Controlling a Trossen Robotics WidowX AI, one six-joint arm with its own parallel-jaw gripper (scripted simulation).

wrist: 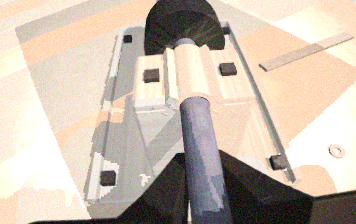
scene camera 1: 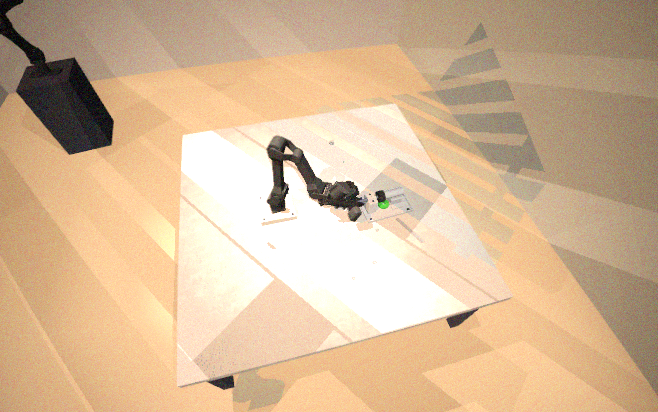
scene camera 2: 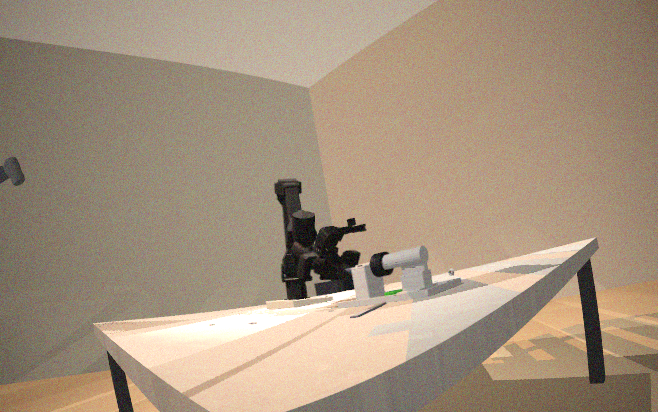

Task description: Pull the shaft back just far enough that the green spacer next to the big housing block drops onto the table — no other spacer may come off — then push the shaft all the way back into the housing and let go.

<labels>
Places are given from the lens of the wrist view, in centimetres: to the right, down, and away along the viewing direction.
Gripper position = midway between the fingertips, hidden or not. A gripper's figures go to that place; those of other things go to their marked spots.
my gripper (wrist: 198,159): 1, 2, 11
thin flat strip (wrist: 295,55): 14, -7, 26
housing block (wrist: 140,131): -2, 1, 12
The marked spots on the thin flat strip and the housing block are 22 cm apart.
</labels>
